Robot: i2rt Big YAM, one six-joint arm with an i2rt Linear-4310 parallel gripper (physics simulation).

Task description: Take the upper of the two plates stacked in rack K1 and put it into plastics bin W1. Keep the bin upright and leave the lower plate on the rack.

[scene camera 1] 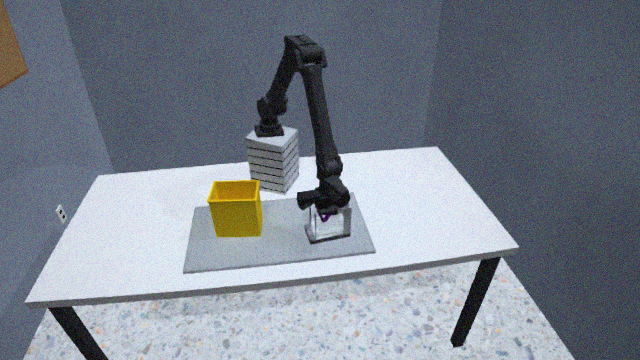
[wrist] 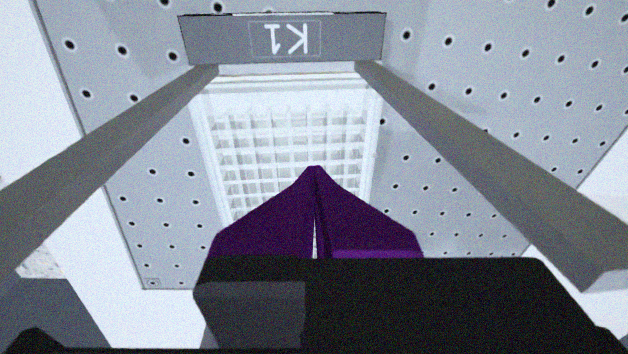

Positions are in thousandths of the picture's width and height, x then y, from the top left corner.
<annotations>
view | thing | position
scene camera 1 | yellow plastics bin W1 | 368,574
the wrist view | my gripper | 501,499
</annotations>
